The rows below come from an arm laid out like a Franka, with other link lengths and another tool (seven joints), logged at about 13 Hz.
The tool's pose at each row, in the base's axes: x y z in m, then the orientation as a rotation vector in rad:
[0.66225 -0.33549 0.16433 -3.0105 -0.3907 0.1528]
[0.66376 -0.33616 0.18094 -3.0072 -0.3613 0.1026]
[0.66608 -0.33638 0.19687 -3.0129 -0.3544 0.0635]
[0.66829 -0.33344 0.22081 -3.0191 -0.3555 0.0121]
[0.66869 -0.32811 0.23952 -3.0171 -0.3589 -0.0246]
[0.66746 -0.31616 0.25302 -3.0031 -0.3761 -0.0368]
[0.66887 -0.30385 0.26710 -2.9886 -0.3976 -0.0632]
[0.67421 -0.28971 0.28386 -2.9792 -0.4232 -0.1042]
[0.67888 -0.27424 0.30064 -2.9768 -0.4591 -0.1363]
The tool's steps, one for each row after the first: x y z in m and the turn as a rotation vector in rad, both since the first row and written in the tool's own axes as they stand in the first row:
[-0.00015 -0.00087 -0.01667 0.0055 0.0347 0.0168]
[0.00065 -0.00189 -0.03272 -0.0014 0.0601 0.0206]
[0.00147 -0.00689 -0.05640 -0.0114 0.0929 0.0189]
[0.00162 -0.01405 -0.07449 -0.0131 0.1168 0.0152]
[0.00237 -0.02738 -0.08667 -0.0031 0.1256 0.0019]
[0.00570 -0.04047 -0.09968 0.0051 0.1436 -0.0148]
[0.01306 -0.05465 -0.11562 0.0056 0.1701 -0.0341]
[0.02011 -0.07028 -0.13140 -0.0022 0.1892 -0.0587]

